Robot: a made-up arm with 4 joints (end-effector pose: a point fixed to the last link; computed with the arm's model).
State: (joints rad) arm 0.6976 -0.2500 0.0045 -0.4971
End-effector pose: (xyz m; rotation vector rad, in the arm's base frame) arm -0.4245 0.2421 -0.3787 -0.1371 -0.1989 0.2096
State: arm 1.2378 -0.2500 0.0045 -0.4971
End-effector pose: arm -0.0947 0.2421 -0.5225 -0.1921 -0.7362 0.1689
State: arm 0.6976 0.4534 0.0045 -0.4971
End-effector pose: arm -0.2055 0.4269 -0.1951 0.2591 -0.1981 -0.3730
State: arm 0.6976 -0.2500 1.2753 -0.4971
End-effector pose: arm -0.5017 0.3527 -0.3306 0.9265 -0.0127 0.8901
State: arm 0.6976 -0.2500 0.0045 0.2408
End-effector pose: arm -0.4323 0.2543 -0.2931 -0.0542 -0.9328 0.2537
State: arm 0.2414 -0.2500 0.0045 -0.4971
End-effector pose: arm -0.6118 0.2421 -0.1381 -0.0863 0.2549 0.2354
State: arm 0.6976 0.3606 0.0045 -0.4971
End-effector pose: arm -0.2393 0.4148 -0.2235 0.2068 -0.1991 -0.2961
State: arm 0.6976 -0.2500 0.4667 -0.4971
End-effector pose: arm -0.4433 0.2941 -0.3770 0.2460 -0.1375 0.4644
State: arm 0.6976 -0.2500 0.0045 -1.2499
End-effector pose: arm -0.4774 0.2207 -0.4464 -0.2068 0.5499 0.1461
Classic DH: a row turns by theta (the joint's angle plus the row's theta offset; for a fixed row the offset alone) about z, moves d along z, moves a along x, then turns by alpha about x. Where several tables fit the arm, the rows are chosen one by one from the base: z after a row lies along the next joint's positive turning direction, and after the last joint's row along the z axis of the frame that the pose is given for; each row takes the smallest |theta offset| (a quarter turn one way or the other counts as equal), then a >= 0, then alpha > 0; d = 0 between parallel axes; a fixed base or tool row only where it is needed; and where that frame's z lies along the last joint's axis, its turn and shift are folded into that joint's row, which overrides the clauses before.
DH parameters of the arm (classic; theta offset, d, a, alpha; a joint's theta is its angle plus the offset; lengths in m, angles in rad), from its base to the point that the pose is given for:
base (fixed): 0 0.145 0 1.5708
joint 1: 0 0.055 -0.267 1.5708
joint 2: -1.5708 0.008 0.384 -1.5708
joint 3: -1.5708 -0.375 0.02 1.5708
joint 4: 1.5708 -0.001 0.106 -1.5708
tool (fixed): 0 -0.057 0 0

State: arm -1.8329 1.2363 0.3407 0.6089
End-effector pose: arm -0.0168 0.3133 0.1343 -1.0839 0.8442 -0.7214
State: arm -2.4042 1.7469 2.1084 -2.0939
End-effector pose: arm -0.1720 0.3352 -0.0593 1.2962 1.7483 -1.2100
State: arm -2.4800 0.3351 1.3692 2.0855
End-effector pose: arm 0.4258 0.3392 0.4600 -1.0958 0.1004 -0.8409
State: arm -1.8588 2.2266 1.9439 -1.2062
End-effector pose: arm -0.0654 -0.0586 -0.2299 0.4010 0.4817 -1.3024
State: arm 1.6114 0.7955 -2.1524 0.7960
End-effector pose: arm 0.0243 0.4084 -0.0199 -1.6430 -0.6995 -1.1993
